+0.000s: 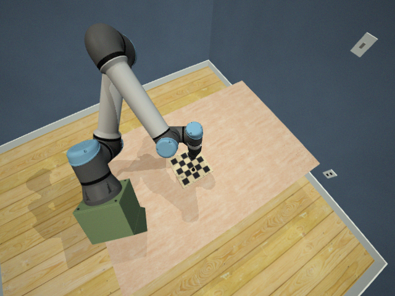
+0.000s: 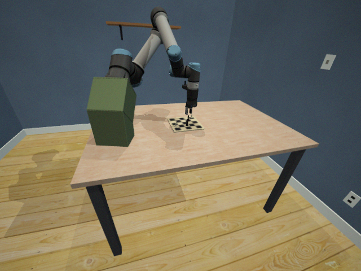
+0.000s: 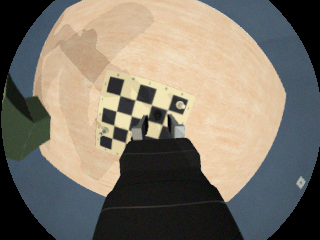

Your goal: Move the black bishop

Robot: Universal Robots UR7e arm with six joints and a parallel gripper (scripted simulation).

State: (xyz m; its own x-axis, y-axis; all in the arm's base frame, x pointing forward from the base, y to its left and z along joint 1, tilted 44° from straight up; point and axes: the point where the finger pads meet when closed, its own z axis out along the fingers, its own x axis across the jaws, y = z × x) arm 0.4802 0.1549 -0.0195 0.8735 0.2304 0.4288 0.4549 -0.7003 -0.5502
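My gripper is now 30 mm past the chessboard, 50 mm to the left of it and 70 mm above it.
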